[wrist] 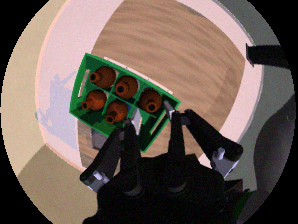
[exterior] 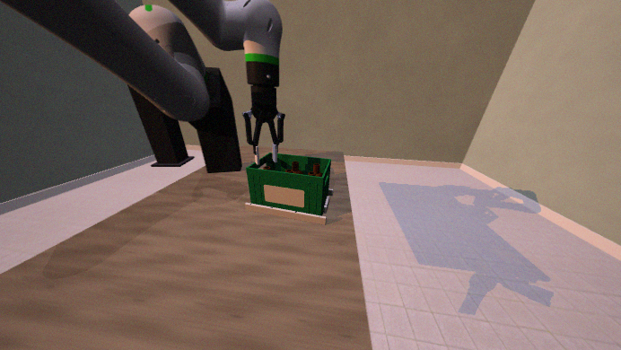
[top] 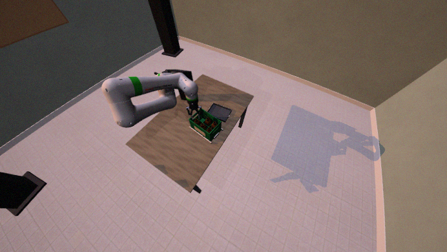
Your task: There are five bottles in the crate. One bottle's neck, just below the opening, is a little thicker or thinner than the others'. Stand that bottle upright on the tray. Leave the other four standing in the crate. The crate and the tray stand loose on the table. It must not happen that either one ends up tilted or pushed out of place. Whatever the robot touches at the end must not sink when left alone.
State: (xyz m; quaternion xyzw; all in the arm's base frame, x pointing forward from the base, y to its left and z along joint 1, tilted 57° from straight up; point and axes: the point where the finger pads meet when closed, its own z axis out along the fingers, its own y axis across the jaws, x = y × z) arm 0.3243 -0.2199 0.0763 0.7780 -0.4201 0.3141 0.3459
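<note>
The brown bottle is 80 mm ahead of my hand, 30 mm to the right of it and 130 mm below it. The rest, counted from my hand: dark tray 140 mm ahead, 280 mm to the left, 200 mm below; then green crate 90 mm ahead, 10 mm to the left, 130 mm below.
</note>
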